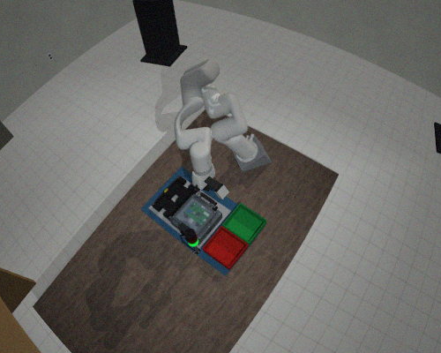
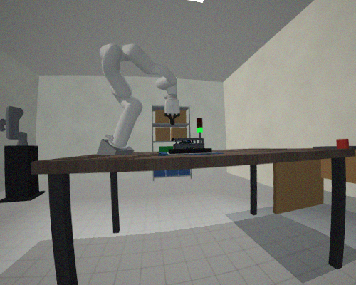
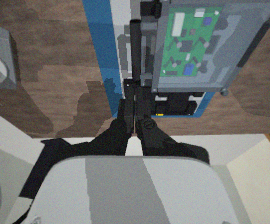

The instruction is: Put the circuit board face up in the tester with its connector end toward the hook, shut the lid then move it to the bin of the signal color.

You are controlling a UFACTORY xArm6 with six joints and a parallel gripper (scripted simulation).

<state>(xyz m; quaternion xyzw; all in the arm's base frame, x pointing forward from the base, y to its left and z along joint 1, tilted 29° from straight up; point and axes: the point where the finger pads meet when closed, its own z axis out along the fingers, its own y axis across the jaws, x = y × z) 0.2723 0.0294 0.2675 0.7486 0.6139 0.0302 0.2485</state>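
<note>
The black latch block lies 40 mm ahead of my hand, 50 mm to the left of it and 120 mm below it. Also, from my hand: tester lid 80 mm ahead, 20 mm to the right, 120 mm below; tester plate 90 mm ahead, 20 mm to the right, 140 mm below; green circuit board 80 mm ahead, 20 mm to the right, 140 mm below.
</note>
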